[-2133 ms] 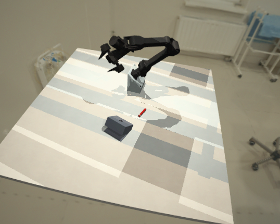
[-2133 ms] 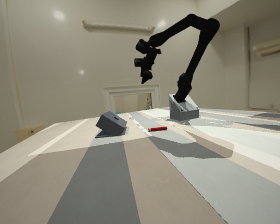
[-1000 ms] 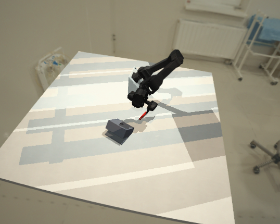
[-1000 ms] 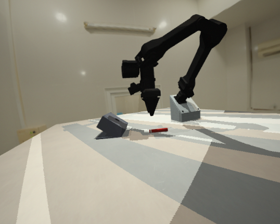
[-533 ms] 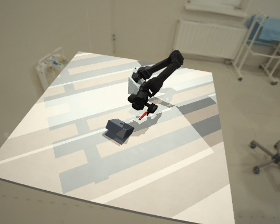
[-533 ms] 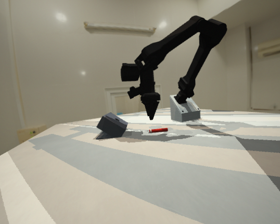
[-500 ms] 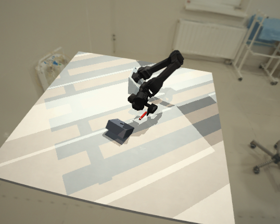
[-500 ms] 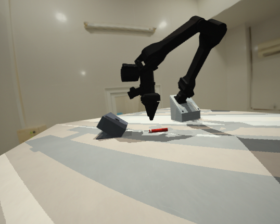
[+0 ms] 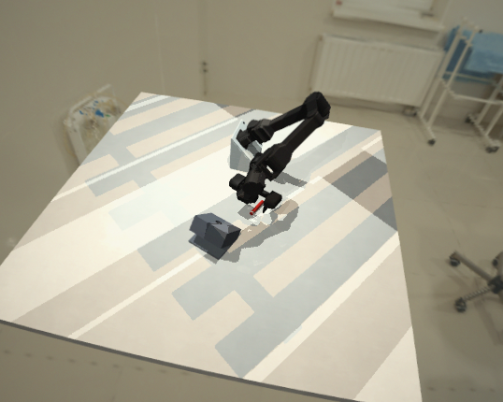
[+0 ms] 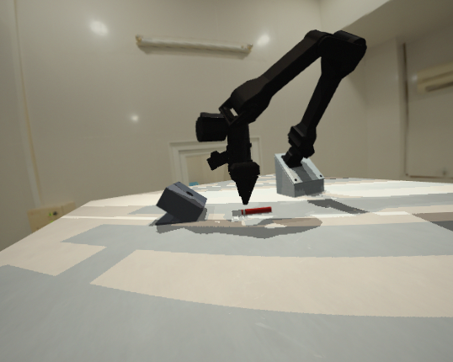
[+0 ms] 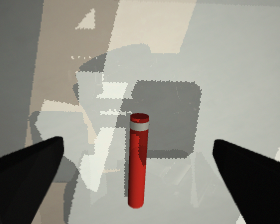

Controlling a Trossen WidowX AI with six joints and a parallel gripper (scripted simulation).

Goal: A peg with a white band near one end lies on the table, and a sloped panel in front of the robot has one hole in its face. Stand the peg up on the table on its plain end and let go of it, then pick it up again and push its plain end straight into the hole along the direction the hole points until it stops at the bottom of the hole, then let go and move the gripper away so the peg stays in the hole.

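Right now the red peg is 20 mm behind my gripper tip and 30 mm below it. From my gripper tip the other things lie so: dark sloped panel: 140 mm ahead, 100 mm to the right.
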